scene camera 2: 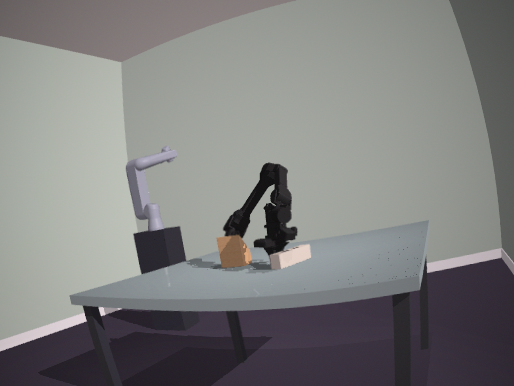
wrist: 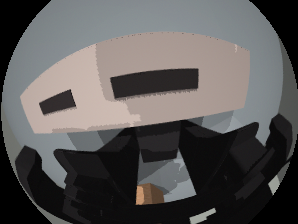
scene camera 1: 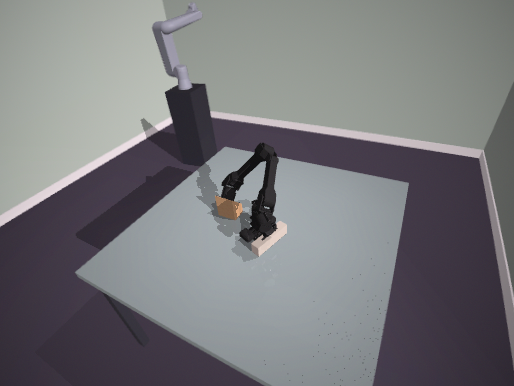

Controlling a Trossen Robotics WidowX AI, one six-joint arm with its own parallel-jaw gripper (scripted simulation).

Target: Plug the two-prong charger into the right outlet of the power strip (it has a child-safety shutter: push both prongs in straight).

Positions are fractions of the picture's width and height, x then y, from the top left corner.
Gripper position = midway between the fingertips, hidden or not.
In view: my gripper (scene camera 2: 0.54,0.68) and a dark charger (wrist: 0.53,0.64).
My gripper shows as well in the wrist view (wrist: 0.52,0.54).
